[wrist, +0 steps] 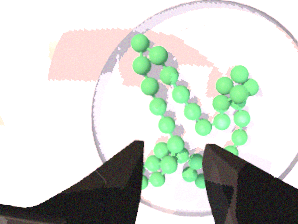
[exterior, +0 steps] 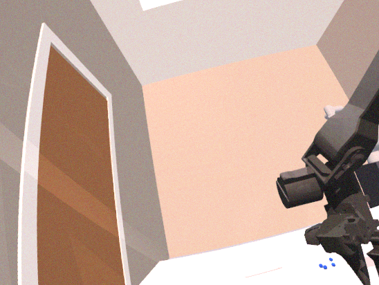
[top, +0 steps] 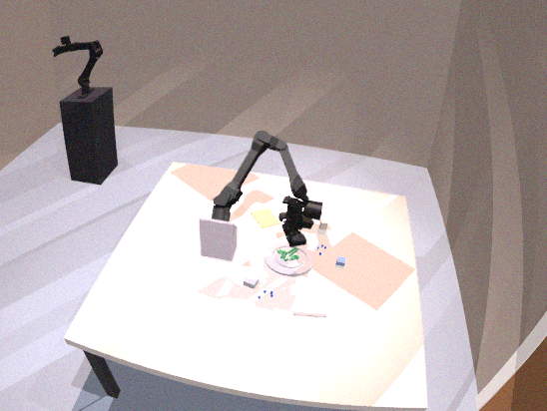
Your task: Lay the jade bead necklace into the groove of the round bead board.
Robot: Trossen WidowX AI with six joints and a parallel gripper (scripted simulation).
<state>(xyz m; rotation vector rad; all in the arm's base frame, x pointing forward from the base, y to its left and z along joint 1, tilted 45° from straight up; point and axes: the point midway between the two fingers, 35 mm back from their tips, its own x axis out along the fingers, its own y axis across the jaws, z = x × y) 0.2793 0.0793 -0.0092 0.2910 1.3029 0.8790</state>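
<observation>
My gripper tip is 1 cm short of the round white bead board, 3 cm to the left of it and 4 cm above it. Also, from my gripper tip: yellow sheet 14 cm behind, 22 cm to the left, 5 cm below; blue block 22 cm ahead, 4 cm below; cream block 13 cm ahead, 22 cm to the left, 4 cm below.
</observation>
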